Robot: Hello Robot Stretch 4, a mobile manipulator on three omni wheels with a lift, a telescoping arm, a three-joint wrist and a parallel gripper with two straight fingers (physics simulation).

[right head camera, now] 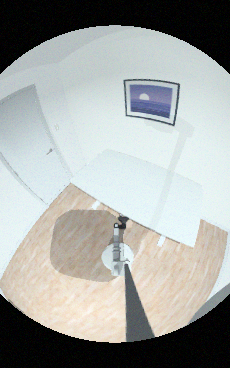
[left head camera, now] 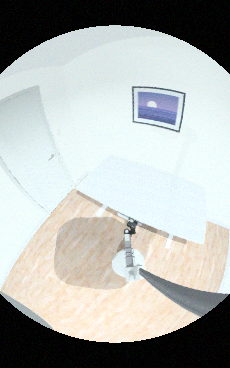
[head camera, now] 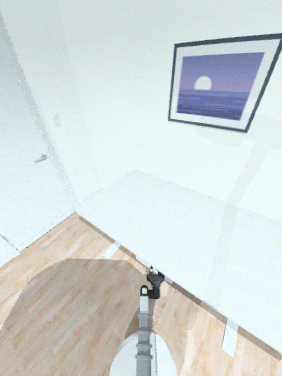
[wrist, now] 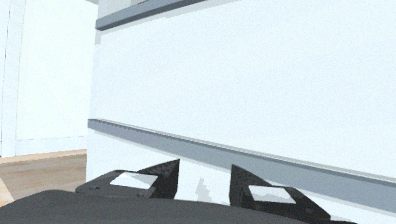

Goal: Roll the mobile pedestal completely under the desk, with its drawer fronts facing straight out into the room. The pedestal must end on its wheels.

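The white mobile pedestal (wrist: pixel 240 85) fills most of the wrist view, with white drawer fronts and grey strips along their edges. In the left head view a thin strip of the pedestal (left head camera: pixel 121 215) shows at the desk's front edge; the rest is hidden under the white desk top (head camera: pixel 175 225) (left head camera: pixel 145 185) (right head camera: pixel 135 180). Its wheels are hidden. My gripper (head camera: pixel 156 270) (left head camera: pixel 132 220) (right head camera: pixel 122 216) (wrist: pixel 204 177) is open and empty, at the desk's front edge, with its fingertips close before a lower drawer front. Whether they touch it I cannot tell. The front runs slanted across the wrist view.
White desk legs show below the front edge, one on the right (head camera: pixel 230 337) and one on the left (head camera: pixel 111 248). A door (head camera: pixel 22 185) (right head camera: pixel 27 140) is at the left. A framed picture (head camera: pixel 215 85) hangs above the desk. A large shadow lies on the wooden floor (left head camera: pixel 165 300).
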